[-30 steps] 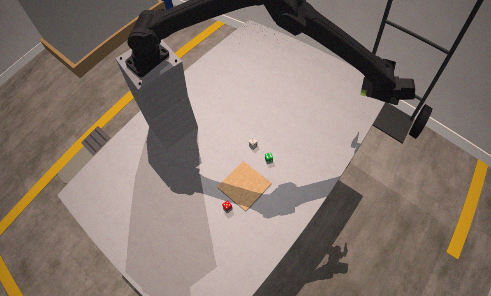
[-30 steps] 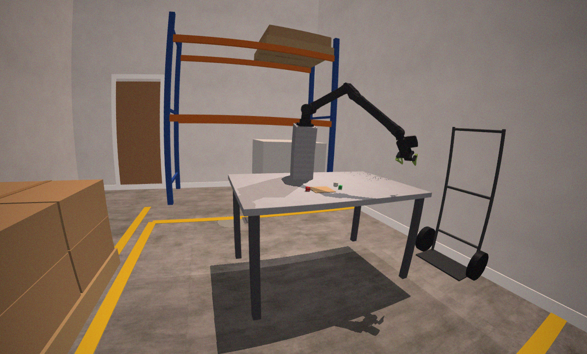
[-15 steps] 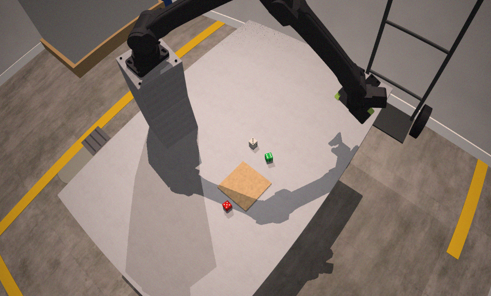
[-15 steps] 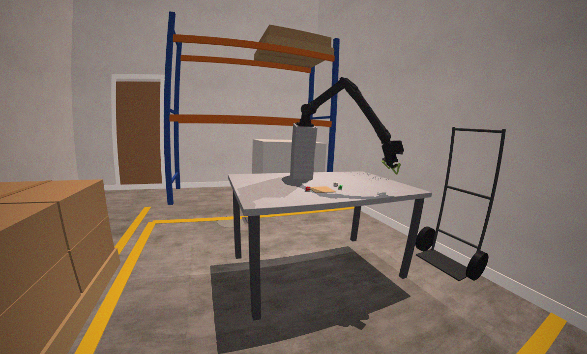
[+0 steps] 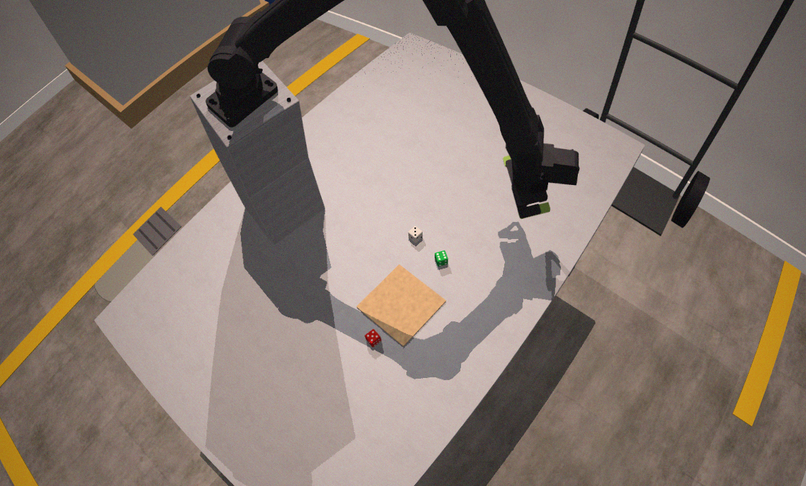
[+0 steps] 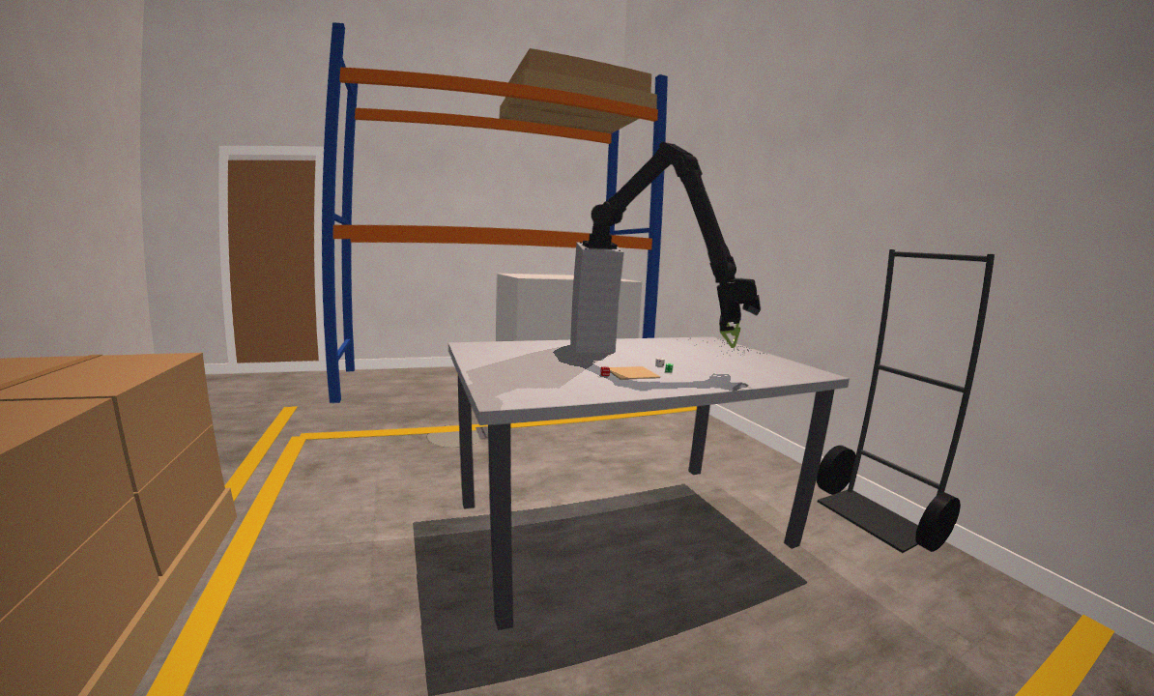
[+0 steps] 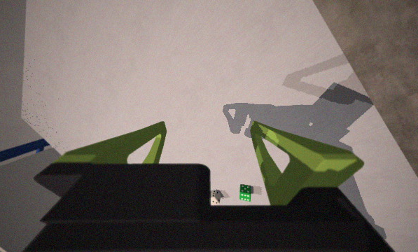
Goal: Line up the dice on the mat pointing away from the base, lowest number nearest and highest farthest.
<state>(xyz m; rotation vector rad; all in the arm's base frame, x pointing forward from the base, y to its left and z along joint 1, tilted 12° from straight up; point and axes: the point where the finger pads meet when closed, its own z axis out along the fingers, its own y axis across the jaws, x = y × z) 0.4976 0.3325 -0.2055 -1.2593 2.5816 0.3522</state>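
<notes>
Right now the white die is 190 mm to the right of my hand, 170 mm behind it and 110 mm below it. Also, from my hand: red die: 440 mm to the right, 110 mm below, 70 mm behind; green die: 200 mm to the right, 110 mm below, 80 mm behind; tan mat: 340 mm to the right, 120 mm below, 80 mm behind.
</notes>
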